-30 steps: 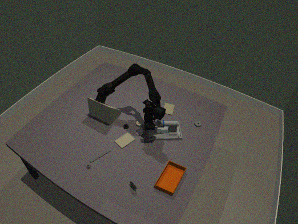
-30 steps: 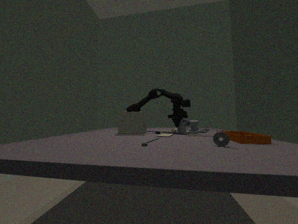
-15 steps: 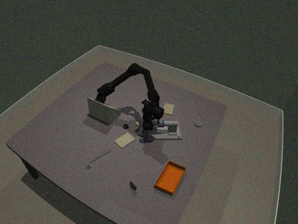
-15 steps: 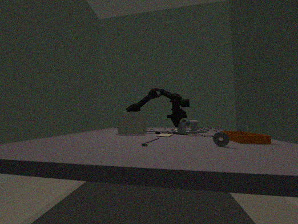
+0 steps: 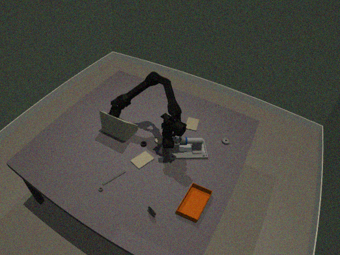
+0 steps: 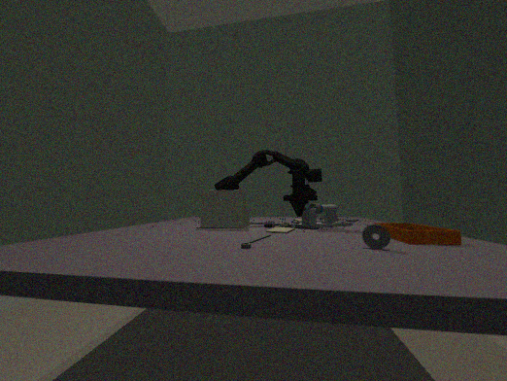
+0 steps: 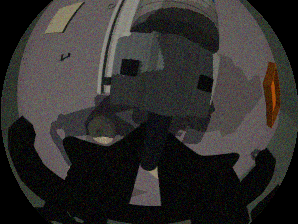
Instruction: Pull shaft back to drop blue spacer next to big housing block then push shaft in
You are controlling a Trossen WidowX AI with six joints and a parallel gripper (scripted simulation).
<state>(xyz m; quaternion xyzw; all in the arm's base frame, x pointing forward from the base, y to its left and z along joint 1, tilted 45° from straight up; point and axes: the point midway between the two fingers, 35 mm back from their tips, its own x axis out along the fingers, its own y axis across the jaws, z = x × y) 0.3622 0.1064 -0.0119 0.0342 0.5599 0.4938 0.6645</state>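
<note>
Now: the white ring 80 mm behind my gripper tip, 30 mm to the left of it and 40 mm below it. Also, from my gripper tip: black ring: 140 mm behind, 50 mm to the right, 40 mm below; dark shaft: 60 mm ahead, 50 mm to the left, 30 mm above; blue spacer: 90 mm ahead, 70 mm to the left, 30 mm above.
</note>
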